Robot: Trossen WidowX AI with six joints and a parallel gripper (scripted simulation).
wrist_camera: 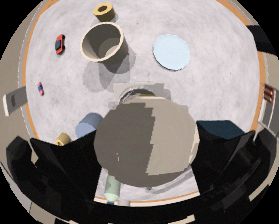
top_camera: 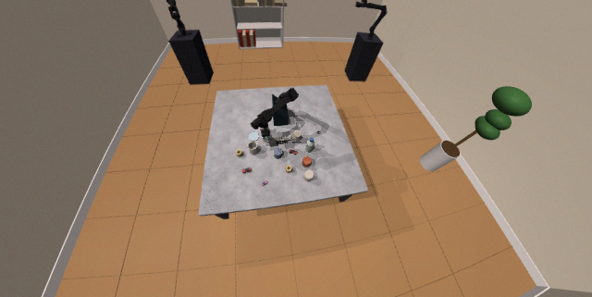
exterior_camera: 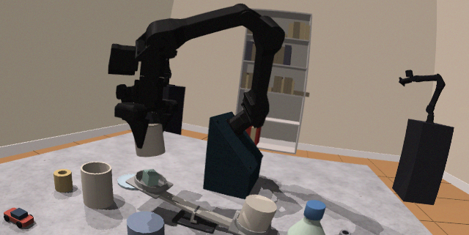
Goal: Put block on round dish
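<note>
Right now the block is 10 mm to the left of my gripper tip and 80 mm below it. Round my gripper tip: pale blue round dish 70 mm behind, 120 mm to the right, 170 mm below; balance 10 mm behind, 130 mm to the left, 130 mm below; open beige cylinder 80 mm ahead, 110 mm to the right, 130 mm below.
</note>
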